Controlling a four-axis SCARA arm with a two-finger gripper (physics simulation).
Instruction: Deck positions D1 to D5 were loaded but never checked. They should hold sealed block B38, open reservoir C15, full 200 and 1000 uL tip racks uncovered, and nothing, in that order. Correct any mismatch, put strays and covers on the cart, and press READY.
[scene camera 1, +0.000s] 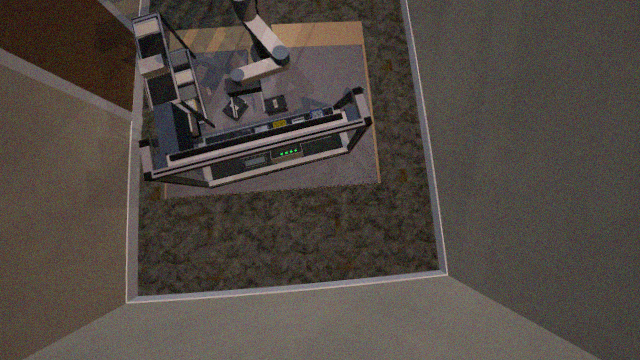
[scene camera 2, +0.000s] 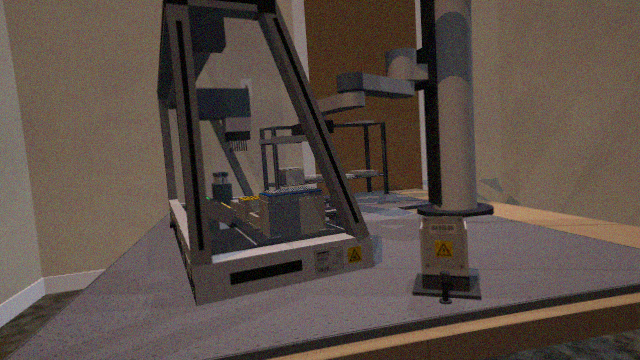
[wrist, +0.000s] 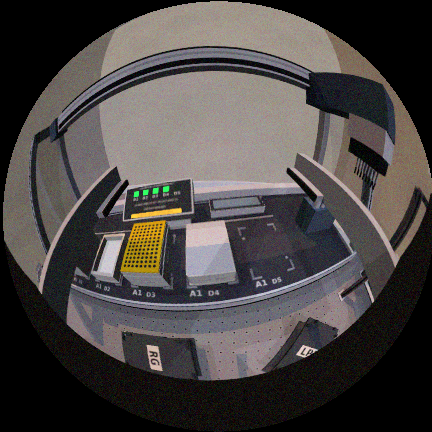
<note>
My gripper (wrist: 205, 160) carries nothing. Also in view: a white reservoir (wrist: 107, 262), a pipetting head (wrist: 371, 143) and an READY button box (scene camera 2: 474, 293).
</note>
